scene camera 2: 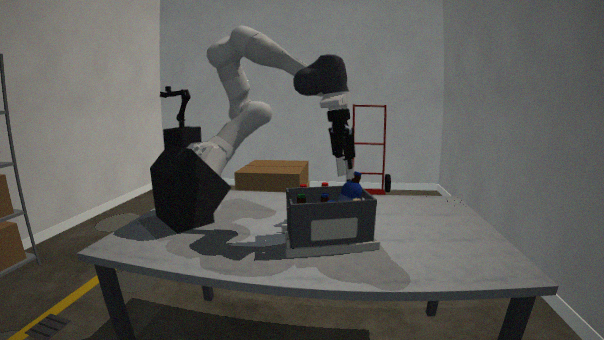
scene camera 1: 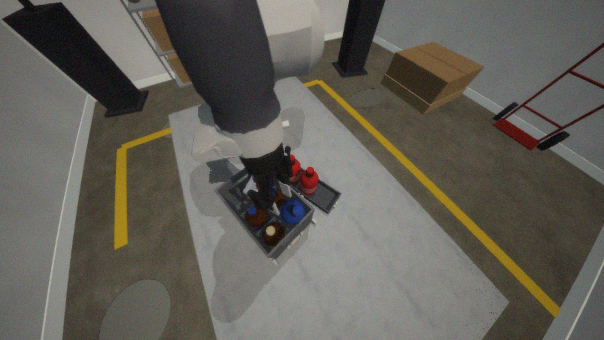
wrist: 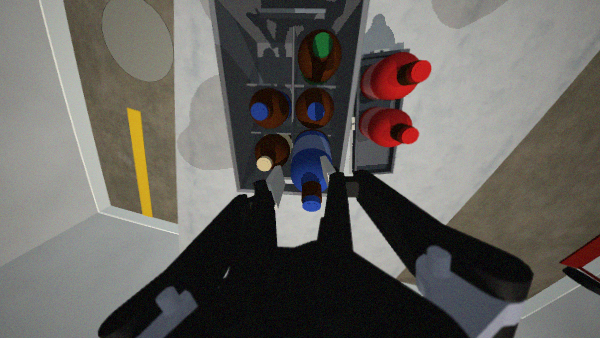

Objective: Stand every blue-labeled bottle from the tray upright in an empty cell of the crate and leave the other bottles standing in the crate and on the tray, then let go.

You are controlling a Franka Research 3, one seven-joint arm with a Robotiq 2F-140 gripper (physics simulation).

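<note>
A blue-labeled bottle [scene camera 1: 292, 213] [scene camera 2: 352, 190] [wrist: 311, 155] is in an end cell of the grey crate [scene camera 1: 295, 238] [scene camera 2: 300, 225] [wrist: 231, 135], beside the tray. It rises higher than the other crate bottles and leans, its neck tipped outward over the crate's end. My gripper [scene camera 1: 281, 199] [scene camera 2: 345, 172] [wrist: 302, 170] is partly open and holds nothing; in the wrist view its fingertips show on either side of this bottle's upper part. Two brown bottles with blue caps [wrist: 272, 110] [wrist: 314, 107] stand in the middle cells. Two red bottles [wrist: 390, 80] [wrist: 385, 126] stand on the tray [wrist: 372, 160] [scene camera 1: 327, 197].
A green-capped bottle [wrist: 320, 62] and a cream-capped bottle [wrist: 272, 149] [scene camera 1: 273, 235] stand in other crate cells. A cell beside the green-capped bottle is empty. The crate walls and the tray lie close together. A cardboard box [scene camera 1: 432, 75] and a red hand truck [scene camera 1: 517, 132] stand beyond the table.
</note>
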